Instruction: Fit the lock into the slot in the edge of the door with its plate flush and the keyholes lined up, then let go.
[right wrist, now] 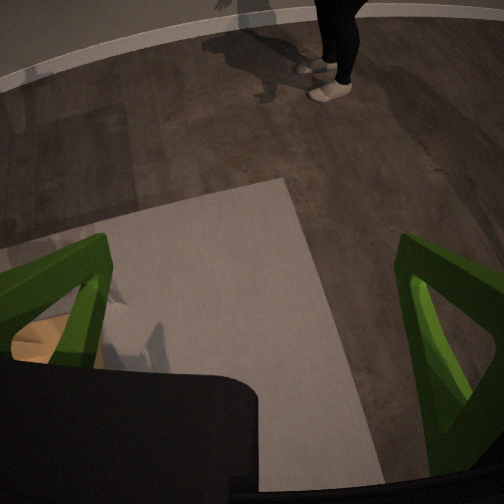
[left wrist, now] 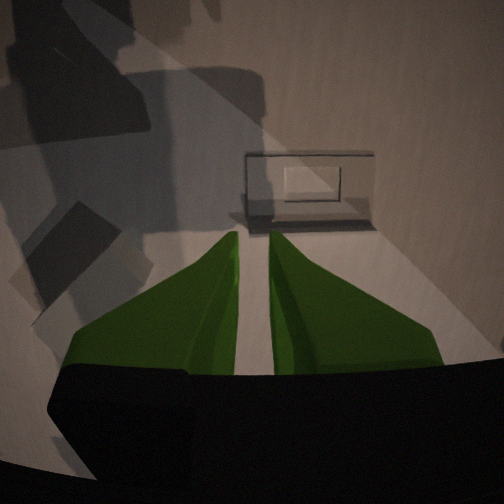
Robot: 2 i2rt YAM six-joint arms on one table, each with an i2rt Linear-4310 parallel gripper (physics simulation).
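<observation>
In the left wrist view a glassy grey rectangular block (left wrist: 310,187), with a smaller lighter rectangle set in its face, stands on the table; it looks like the lock. My left gripper (left wrist: 253,235) is shut with nothing between its green fingers. Its tips sit just in front of the block's lower left corner, and I cannot tell whether they touch it. My right gripper (right wrist: 250,245) is wide open and empty above the table's corner. A tan piece (right wrist: 35,342), perhaps the door, shows through the right gripper's left finger and is mostly hidden.
Dark shadows of the arms fall across the table at the left of the left wrist view. In the right wrist view the table edge (right wrist: 320,310) runs diagonally, with dark wooden floor beyond. A person's legs (right wrist: 335,50) stand on the floor at the far side.
</observation>
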